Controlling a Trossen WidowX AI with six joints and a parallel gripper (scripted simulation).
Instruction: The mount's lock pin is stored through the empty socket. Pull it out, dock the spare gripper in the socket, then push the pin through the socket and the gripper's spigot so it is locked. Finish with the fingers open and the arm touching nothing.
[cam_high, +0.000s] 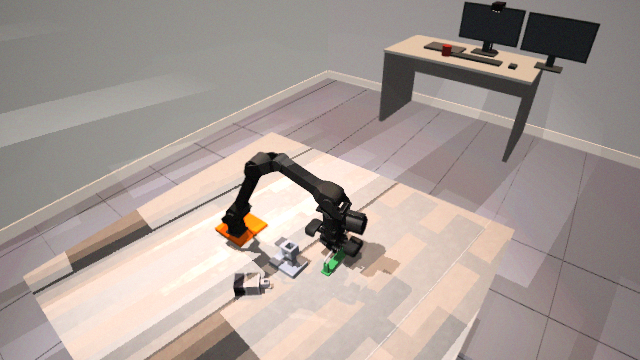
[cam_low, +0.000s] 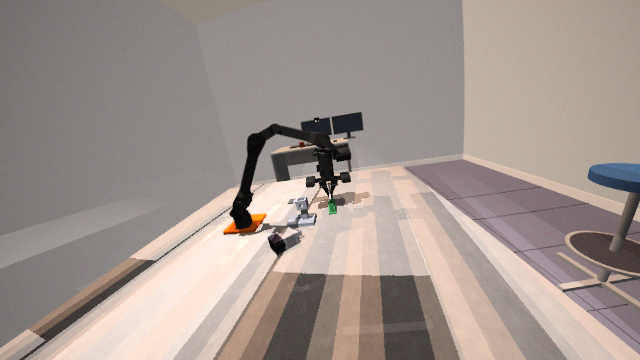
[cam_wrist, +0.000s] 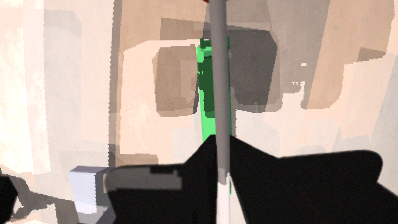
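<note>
Right now the green rack is 10 mm to the left of my gripper tip and 30 mm below it. From my gripper tip the other things lie so: spare gripper: 180 mm behind, 220 mm to the right, 30 mm below; grey mount: 130 mm behind, 80 mm to the right.
</note>
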